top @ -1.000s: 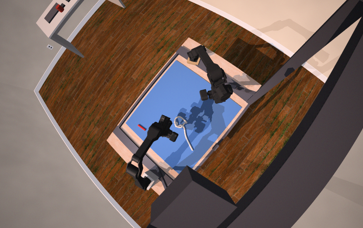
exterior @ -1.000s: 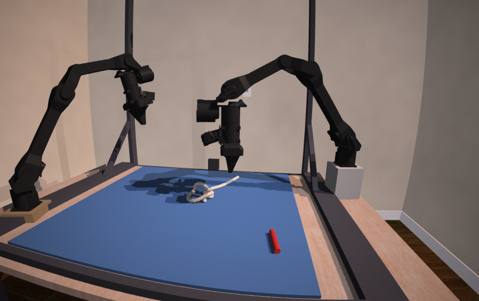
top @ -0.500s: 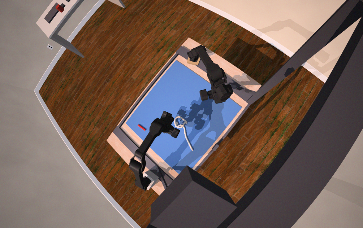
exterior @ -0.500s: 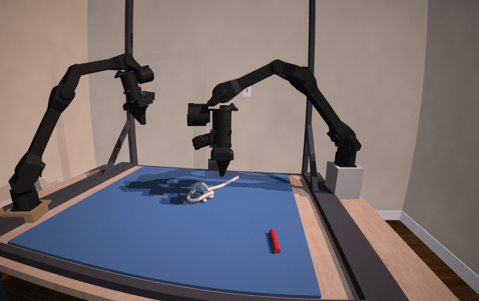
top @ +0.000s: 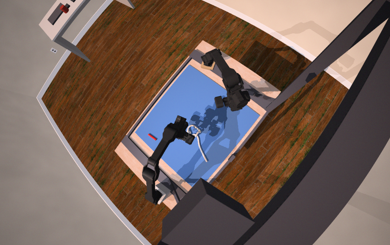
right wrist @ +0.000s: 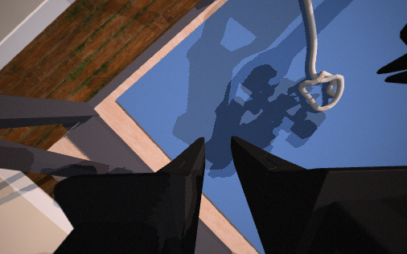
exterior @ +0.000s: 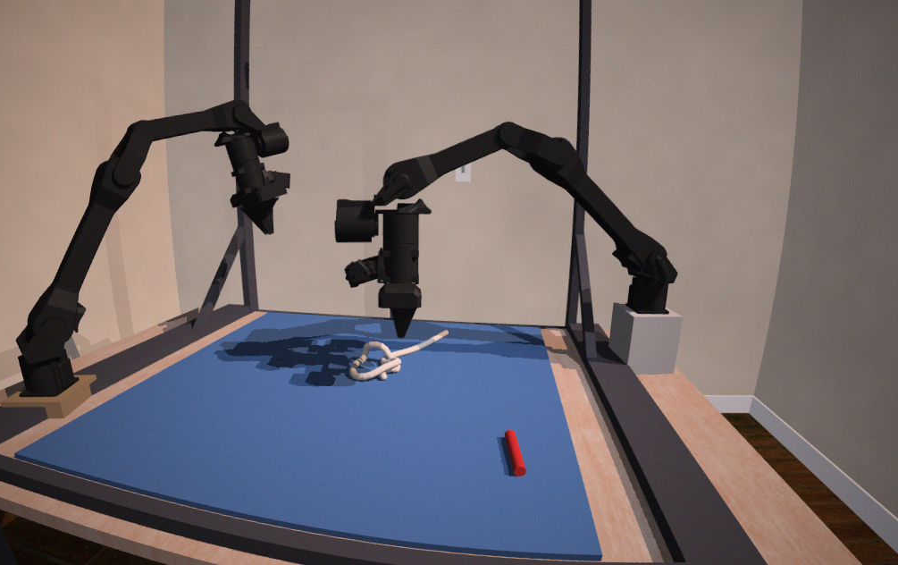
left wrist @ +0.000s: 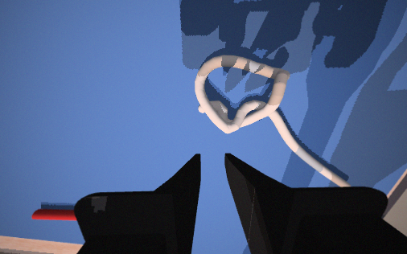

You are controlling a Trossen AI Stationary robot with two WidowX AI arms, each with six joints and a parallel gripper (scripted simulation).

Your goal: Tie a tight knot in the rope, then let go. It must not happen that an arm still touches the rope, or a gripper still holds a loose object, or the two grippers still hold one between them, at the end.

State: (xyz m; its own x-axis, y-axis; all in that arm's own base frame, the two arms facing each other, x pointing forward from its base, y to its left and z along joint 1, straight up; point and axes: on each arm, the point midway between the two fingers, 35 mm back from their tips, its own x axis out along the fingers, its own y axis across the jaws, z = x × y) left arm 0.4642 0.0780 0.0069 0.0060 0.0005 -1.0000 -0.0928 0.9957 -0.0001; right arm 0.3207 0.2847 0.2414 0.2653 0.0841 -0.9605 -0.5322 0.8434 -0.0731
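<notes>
My left gripper is now 20 mm past the blue mat, 90 mm to the left of it and 120 mm above it. The rest, counted from my left hand: red cylinder: 250 mm ahead, 110 mm to the left, 110 mm below.
</notes>
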